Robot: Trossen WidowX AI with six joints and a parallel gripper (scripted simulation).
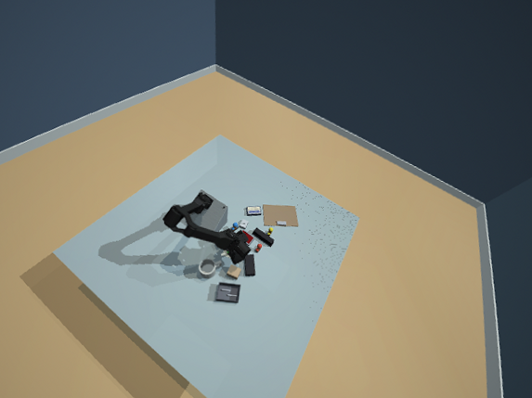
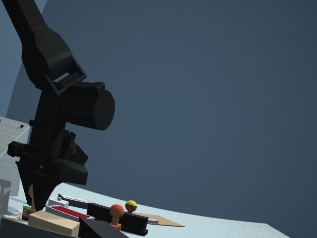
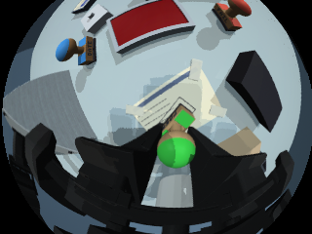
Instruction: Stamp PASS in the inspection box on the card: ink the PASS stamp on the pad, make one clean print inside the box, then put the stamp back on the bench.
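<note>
Right now the green-topped pass stamp is right at my gripper tip. Also, from my gripper tip: inspection card: 3 cm below, 1 cm to the left, 1 cm ahead; then red ink pad: 13 cm to the left, 2 cm below, 1 cm ahead; then tan block: 9 cm ahead, 8 cm to the right.
</note>
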